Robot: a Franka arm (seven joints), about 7 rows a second.
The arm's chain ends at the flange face. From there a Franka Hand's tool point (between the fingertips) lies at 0.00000 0.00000 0.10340 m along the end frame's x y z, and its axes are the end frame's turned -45 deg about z.
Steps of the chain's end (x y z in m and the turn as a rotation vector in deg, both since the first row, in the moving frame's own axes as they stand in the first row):
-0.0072 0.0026 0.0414 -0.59 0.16 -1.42
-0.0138 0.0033 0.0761 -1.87 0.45 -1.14
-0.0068 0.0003 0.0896 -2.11 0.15 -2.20
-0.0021 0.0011 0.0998 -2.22 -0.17 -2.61
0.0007 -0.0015 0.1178 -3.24 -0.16 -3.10
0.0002 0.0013 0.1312 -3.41 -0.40 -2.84
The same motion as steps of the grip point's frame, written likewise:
-0.0075 -0.0023 0.0414 -0.53 -0.30 -1.42
-0.0139 -0.0044 0.0760 -1.64 -1.00 -1.14
-0.0075 -0.0017 0.0895 -1.60 -1.39 -2.20
-0.0053 0.0020 0.0997 -1.45 -1.69 -2.61
-0.0027 0.0035 0.1176 -2.18 -2.40 -3.10
-0.0055 0.0050 0.1310 -2.13 -2.69 -2.84

